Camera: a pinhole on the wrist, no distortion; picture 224 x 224 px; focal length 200.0 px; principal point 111.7 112.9 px. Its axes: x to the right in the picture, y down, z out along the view. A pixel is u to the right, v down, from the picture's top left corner.
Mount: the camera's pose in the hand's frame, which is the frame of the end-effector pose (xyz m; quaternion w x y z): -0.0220 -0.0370 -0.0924 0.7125 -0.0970 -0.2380 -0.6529
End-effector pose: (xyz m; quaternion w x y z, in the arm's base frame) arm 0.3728 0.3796 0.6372 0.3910 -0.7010 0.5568 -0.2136
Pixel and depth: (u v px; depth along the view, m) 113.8 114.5 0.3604
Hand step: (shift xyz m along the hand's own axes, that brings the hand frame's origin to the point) -0.0956 0.1218 0.2226
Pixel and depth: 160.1 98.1 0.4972
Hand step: -0.1595 0.0751 0.3888
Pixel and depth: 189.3 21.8 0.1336
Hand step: -0.1080 -0.0307 0.0372
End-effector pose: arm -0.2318 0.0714 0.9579 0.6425 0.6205 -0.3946 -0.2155
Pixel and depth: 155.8 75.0 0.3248
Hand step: -0.1487 0.0376 0.2122
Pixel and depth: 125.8 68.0 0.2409
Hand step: -0.1254 0.0492 0.1153
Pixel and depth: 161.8 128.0 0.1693
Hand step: -0.0440 0.0032 0.0765
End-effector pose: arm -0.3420 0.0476 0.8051 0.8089 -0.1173 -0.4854 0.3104
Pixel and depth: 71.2 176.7 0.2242
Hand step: -0.0013 0.1130 0.0934
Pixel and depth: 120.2 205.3 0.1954
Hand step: 0.0249 0.0550 0.0966
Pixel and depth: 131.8 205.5 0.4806
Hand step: 0.0948 0.1647 0.3856
